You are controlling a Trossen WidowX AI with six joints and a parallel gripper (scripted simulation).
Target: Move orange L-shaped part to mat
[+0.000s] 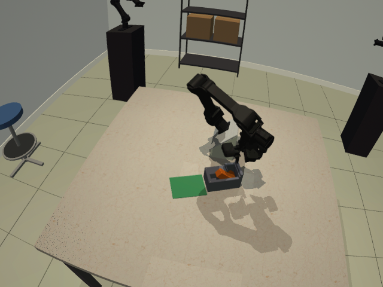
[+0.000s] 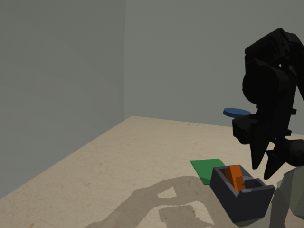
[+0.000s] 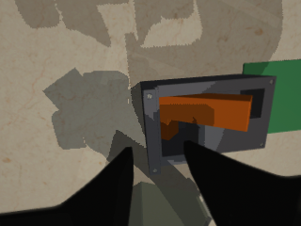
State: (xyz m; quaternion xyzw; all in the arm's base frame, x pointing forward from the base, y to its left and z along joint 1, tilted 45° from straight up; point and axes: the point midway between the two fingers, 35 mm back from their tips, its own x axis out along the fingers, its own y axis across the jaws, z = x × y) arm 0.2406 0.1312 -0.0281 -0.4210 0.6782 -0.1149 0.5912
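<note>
Now: gripper tip 1 cm short of the orange L-shaped part, 4 cm to the left of it and 9 cm above it. Also, from my gripper tip: green mat 9 cm ahead, 21 cm to the right, 14 cm below.
</note>
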